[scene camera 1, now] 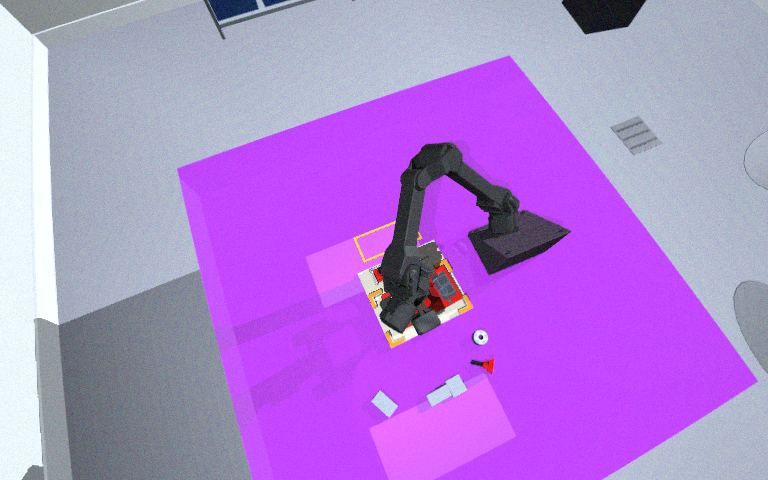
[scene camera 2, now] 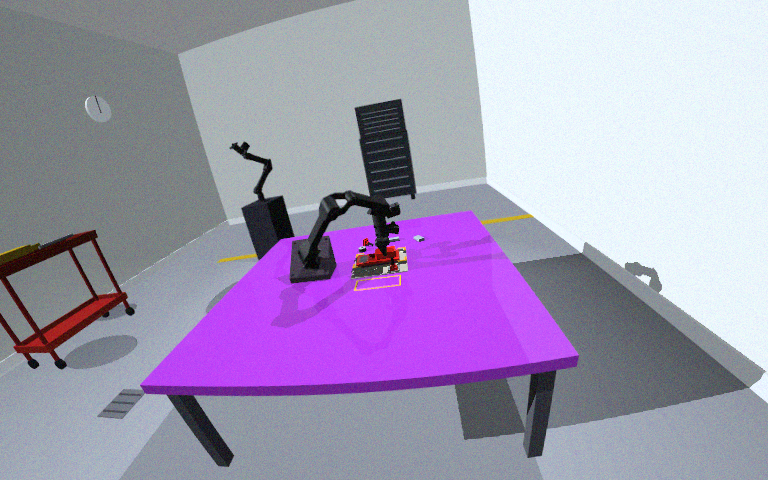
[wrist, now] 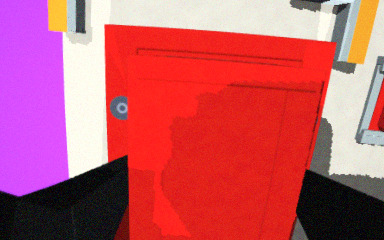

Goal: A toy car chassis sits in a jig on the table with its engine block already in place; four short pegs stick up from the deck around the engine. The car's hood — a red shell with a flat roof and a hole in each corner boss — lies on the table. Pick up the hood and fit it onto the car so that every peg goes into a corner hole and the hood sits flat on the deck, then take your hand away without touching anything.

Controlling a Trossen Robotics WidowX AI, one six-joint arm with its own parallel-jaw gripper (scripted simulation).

Labels:
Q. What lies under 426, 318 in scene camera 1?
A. My gripper.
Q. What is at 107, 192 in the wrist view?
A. My gripper.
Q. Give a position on a car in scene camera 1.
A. At 443, 292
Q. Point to a red hood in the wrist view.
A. At 211, 141

